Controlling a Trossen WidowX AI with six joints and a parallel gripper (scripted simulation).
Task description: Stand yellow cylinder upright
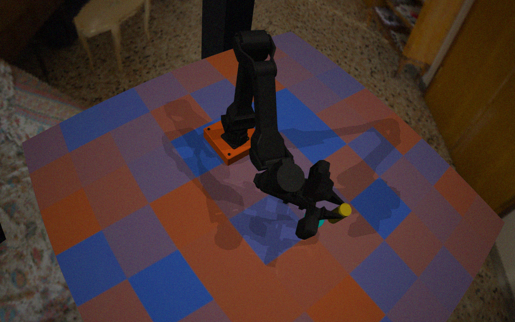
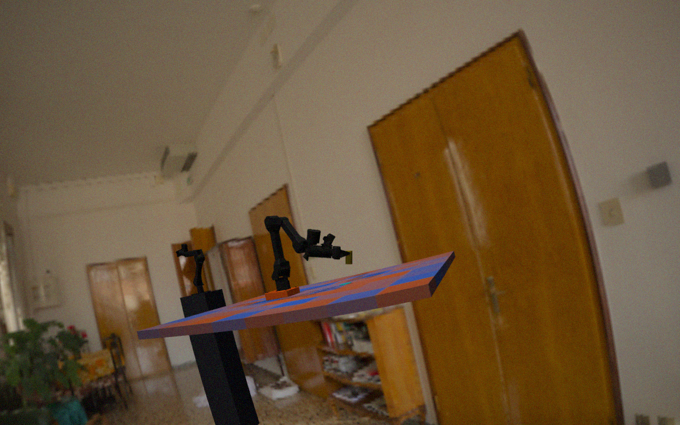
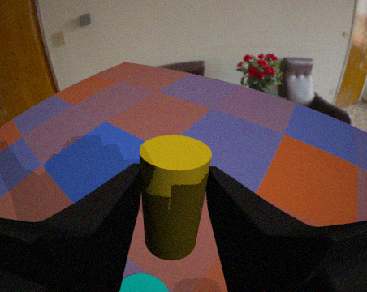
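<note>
Right now the cyan circle is 60 mm behind my gripper tip, 10 mm to the left of it and 150 mm below it. From my gripper tip the other things lie so: yellow cylinder: 20 mm below.
</note>
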